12 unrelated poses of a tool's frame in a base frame.
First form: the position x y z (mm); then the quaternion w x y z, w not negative.
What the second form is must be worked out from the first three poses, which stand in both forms.
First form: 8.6, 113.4, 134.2, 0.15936, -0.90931, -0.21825, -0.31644
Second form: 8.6, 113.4, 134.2, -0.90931, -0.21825, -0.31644, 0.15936
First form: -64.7, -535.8, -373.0, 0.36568, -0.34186, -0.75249, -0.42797
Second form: -64.7, -535.8, -373.0, -0.34186, -0.75249, -0.42797, 0.36568
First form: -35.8, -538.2, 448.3, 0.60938, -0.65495, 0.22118, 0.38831
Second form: -35.8, -538.2, 448.3, -0.65495, 0.22118, 0.38831, 0.60938
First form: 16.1, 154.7, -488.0, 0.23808, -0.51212, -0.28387, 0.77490
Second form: 16.1, 154.7, -488.0, -0.51212, -0.28387, 0.77490, 0.23808
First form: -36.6, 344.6, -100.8, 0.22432, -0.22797, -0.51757, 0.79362
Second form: -36.6, 344.6, -100.8, -0.22797, -0.51757, 0.79362, 0.22432
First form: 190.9, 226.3, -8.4, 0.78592, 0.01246, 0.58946, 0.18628
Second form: 190.9, 226.3, -8.4, 0.01246, 0.58946, 0.18628, 0.78592
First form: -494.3, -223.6, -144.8, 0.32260, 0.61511, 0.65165, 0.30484
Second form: -494.3, -223.6, -144.8, 0.61511, 0.65165, 0.30484, 0.32260
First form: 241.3, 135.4, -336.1, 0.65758, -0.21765, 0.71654, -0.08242
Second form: 241.3, 135.4, -336.1, -0.21765, 0.71654, -0.08242, 0.65758
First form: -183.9, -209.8, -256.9, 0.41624, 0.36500, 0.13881, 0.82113
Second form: -183.9, -209.8, -256.9, 0.36500, 0.13881, 0.82113, 0.41624
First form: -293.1, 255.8, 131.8, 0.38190, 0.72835, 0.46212, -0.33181
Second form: -293.1, 255.8, 131.8, 0.72835, 0.46212, -0.33181, 0.38190
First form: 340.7, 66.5, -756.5, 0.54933, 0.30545, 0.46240, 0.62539
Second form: 340.7, 66.5, -756.5, 0.30545, 0.46240, 0.62539, 0.54933
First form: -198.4, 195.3, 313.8, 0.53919, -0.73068, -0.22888, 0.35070
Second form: -198.4, 195.3, 313.8, -0.73068, -0.22888, 0.35070, 0.53919
